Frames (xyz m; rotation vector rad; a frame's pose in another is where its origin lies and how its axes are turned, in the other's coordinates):
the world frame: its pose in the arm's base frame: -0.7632 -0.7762 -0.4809 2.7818 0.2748 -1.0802
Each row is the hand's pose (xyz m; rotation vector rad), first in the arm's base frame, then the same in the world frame.
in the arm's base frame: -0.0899 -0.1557 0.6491 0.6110 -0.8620 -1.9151
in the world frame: -0.2064 -0.3775 -1.3893 -0.5062 -1.6808 1.0969
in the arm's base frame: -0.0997 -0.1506 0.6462 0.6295 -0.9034 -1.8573
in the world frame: -0.2109 -0.3849 -1.3818 -0.5201 -1.6357 1.1548
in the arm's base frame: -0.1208 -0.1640 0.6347 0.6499 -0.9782 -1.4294
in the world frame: -0.2200 -0.3773 -1.3569 -0.7995 -1.3526 1.4313
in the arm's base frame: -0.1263 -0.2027 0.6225 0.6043 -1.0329 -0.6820
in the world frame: -0.2202 -0.3417 -1.3367 -1.2607 -0.7551 1.8394
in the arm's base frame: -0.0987 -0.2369 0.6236 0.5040 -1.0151 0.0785
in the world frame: -0.2050 -0.3022 -1.3487 -1.6382 0.0230 2.1316
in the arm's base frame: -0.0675 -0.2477 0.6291 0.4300 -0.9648 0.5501
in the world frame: -0.1874 -0.2844 -1.3709 -1.7964 0.5989 2.2172
